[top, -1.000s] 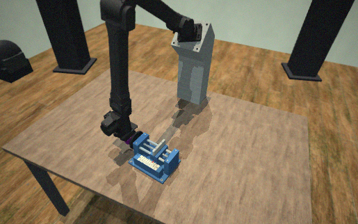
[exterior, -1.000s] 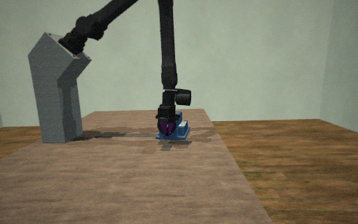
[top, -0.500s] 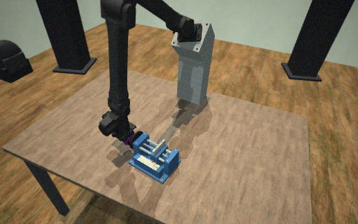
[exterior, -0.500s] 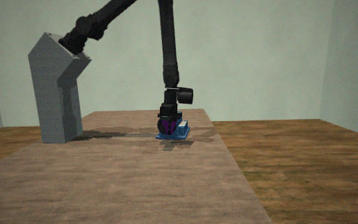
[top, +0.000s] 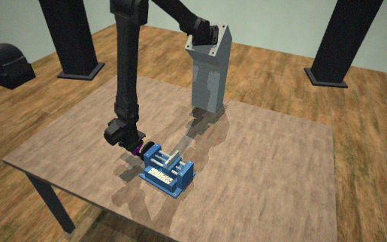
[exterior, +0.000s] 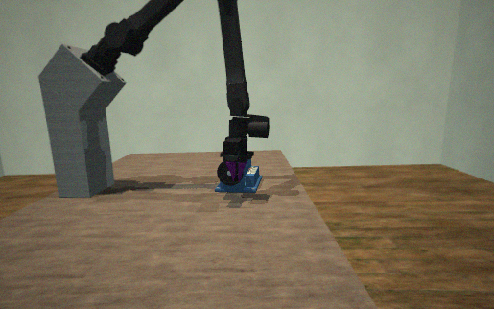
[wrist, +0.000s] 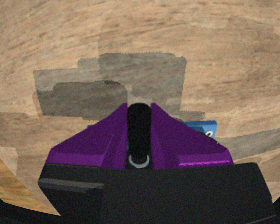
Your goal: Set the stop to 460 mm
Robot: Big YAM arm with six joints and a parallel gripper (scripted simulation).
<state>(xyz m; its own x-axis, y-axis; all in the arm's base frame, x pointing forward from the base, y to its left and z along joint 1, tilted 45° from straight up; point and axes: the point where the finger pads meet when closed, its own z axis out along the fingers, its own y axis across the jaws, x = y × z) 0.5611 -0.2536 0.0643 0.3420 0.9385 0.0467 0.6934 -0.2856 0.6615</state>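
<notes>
Right now the black handwheel is 3 cm to the left of my hand and 1 cm ahead of it. Also, from my hand: dark handle: 1 cm to the left, 1 cm ahead; stop fixture: 17 cm to the left, 6 cm ahead, 2 cm above.
</notes>
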